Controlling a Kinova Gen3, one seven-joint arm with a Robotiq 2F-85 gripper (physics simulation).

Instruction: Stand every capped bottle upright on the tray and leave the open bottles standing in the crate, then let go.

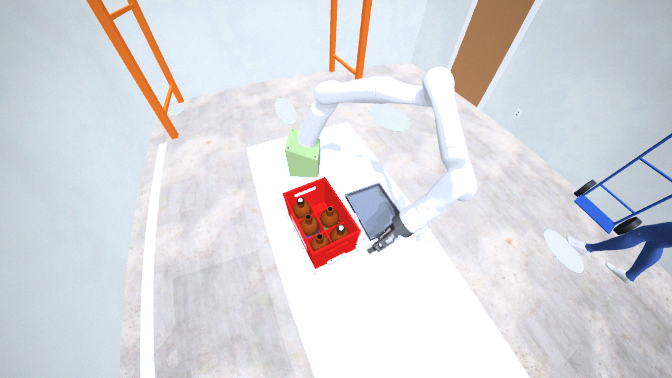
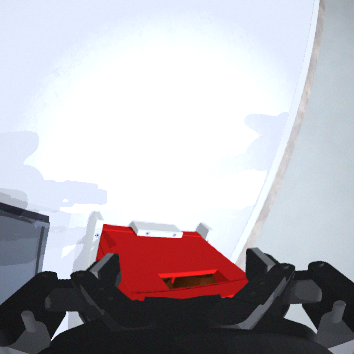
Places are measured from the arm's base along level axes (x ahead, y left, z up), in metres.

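Pixels of known places: gripper, fingertip midpoint: (image 1: 373, 244) (image 2: 182, 265); arm's base, origin of the base link: (image 1: 306, 140).
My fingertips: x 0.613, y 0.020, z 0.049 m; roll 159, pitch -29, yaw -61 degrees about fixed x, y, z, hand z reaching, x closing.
For each thing: its middle in the pictures, then the offset to it from my fingertips.
- red crate, body centre: (image 2: 152, 322) (image 1: 319, 222) dy -0.109, dx -0.198, dz -0.113 m
- second open bottle, body centre: (image 1: 309, 226) dy -0.153, dx -0.198, dz -0.115 m
- third open bottle, body centre: (image 2: 189, 283) (image 1: 320, 245) dy -0.143, dx -0.109, dz -0.115 m
A red crate (image 1: 351, 244) (image 2: 145, 257) stands on the white table and holds several brown bottles upright. Two have white caps: one capped bottle (image 1: 301, 209) in the far left part, another capped bottle (image 1: 339, 235) at the near right. Three have dark open necks: an open bottle (image 1: 329, 218), a second open bottle (image 1: 309, 226) and a third open bottle (image 1: 320, 243). The grey tray (image 1: 371, 207) (image 2: 19, 245) lies right of the crate, with no bottle on it. My gripper (image 1: 374, 247) (image 2: 182, 265) is open and empty, above the table near the tray's near end, to the right of the crate.
The green base block (image 1: 303, 163) of the arm stands behind the crate. The arm arches over the right side, and its forearm reaches in past the tray's right edge. The crate's walls rise around the bottles. Orange frames, a blue hand truck (image 1: 594, 214) and a person's legs are off the table.
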